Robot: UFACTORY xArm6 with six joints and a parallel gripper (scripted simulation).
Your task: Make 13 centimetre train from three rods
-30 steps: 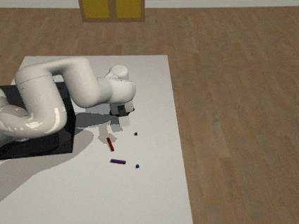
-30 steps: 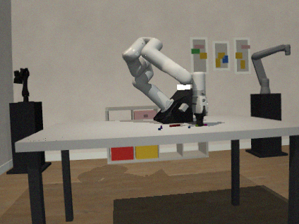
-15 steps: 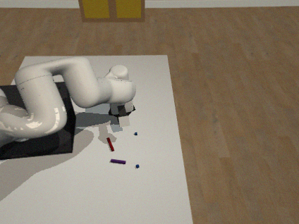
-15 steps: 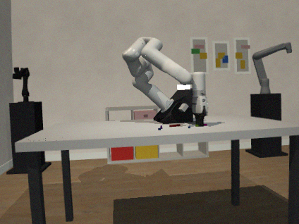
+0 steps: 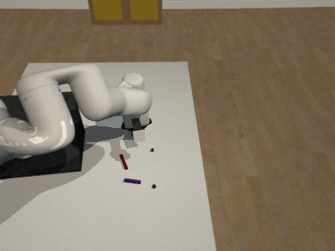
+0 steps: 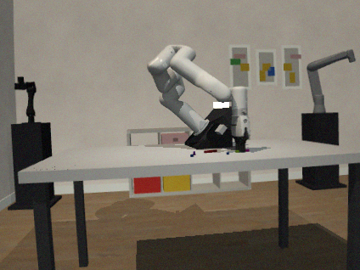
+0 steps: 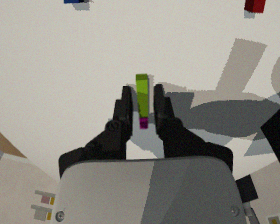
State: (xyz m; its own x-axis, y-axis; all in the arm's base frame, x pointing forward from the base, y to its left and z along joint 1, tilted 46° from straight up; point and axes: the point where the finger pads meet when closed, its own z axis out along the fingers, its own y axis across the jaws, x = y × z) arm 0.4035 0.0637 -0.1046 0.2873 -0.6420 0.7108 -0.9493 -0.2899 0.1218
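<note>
Now: the lime rod 2 cm below my hand. The rest, counted from my hand: magenta rod (4 cm to the left, 2 cm below, 1 cm behind); red rod (14 cm to the right, 4 cm behind, 2 cm below); purple rod (22 cm to the right, 2 cm below).
</note>
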